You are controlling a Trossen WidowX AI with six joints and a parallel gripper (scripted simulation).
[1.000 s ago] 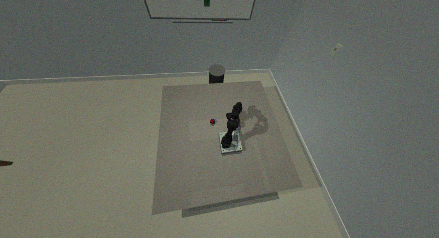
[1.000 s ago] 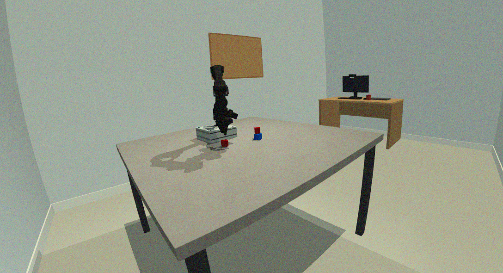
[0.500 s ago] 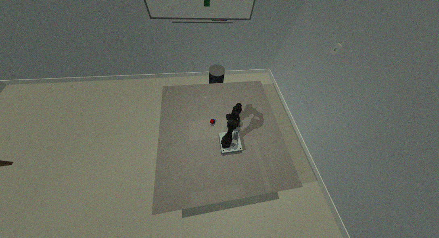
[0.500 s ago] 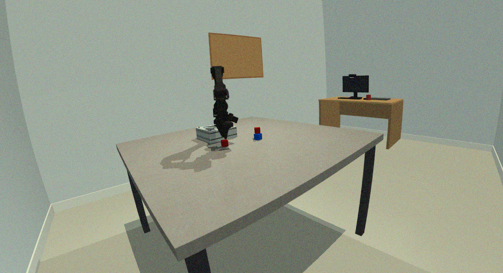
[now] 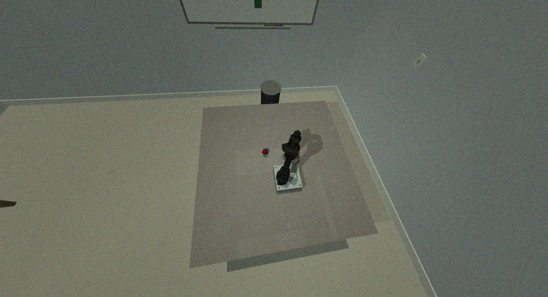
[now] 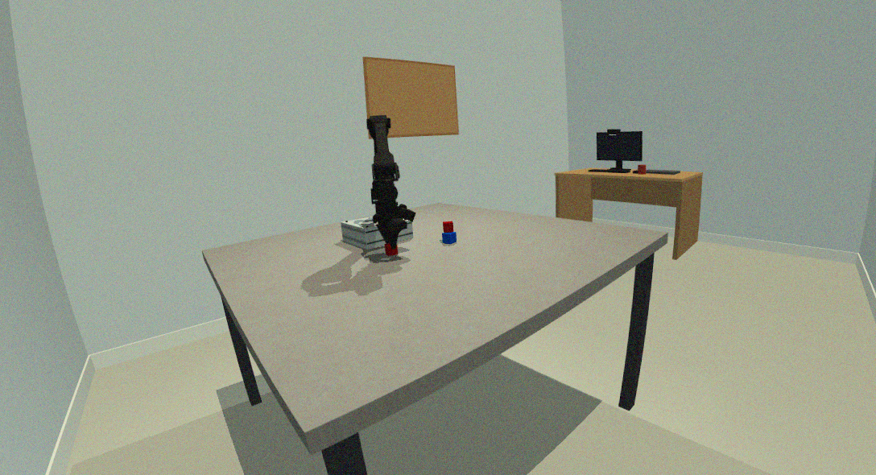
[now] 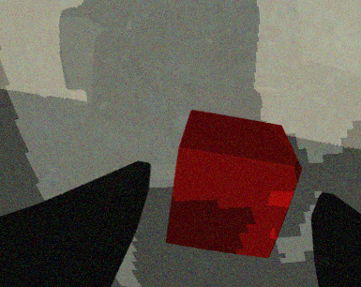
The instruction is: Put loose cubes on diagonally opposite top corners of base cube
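Right now the blue cube is 4 cm ahead of my gripper tip, 21 cm to the left of it and 1 cm below it.
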